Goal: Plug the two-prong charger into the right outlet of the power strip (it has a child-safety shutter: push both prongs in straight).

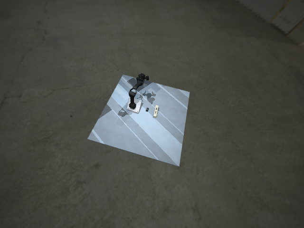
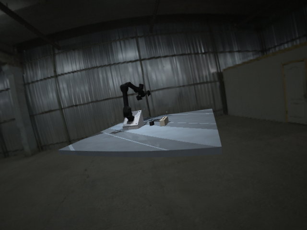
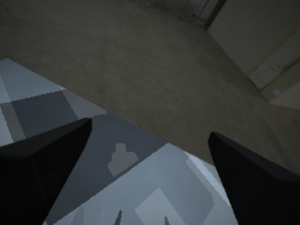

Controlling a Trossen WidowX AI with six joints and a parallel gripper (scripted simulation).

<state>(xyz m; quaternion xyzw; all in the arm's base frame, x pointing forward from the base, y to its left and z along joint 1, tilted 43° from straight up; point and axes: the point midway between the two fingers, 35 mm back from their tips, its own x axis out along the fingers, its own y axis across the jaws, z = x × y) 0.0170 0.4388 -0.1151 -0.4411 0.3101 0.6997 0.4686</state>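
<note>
My gripper tip is now 37 cm to the left of the black two-prong charger, 28 cm above it and 20 cm short of it.
</note>
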